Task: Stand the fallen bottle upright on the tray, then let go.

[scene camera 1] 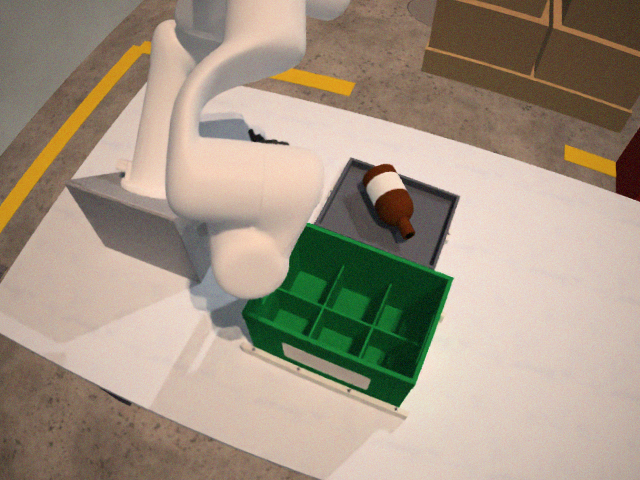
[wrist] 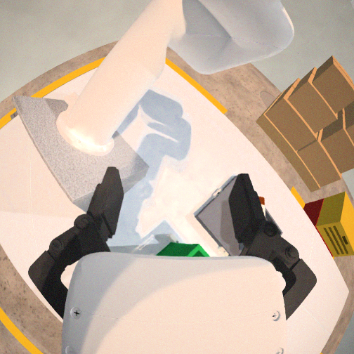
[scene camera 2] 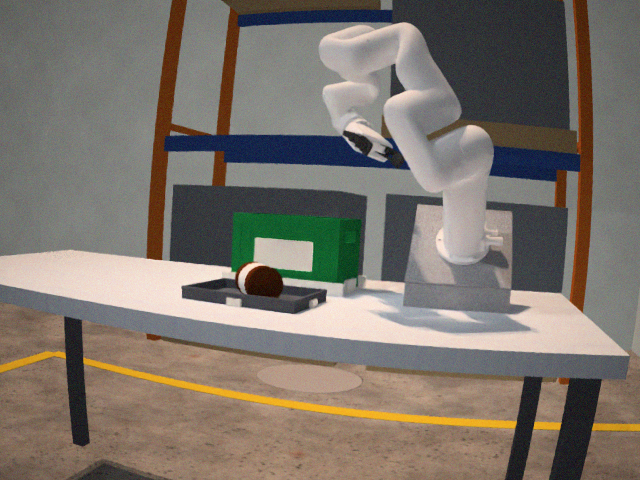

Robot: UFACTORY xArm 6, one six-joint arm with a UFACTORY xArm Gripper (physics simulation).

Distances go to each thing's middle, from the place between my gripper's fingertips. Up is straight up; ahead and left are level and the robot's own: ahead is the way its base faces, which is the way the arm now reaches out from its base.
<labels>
Now: the brown bottle (scene camera 1: 388,194) 28 cm below my hand, 22 cm ahead of it and 20 cm to the left of it.
</labels>
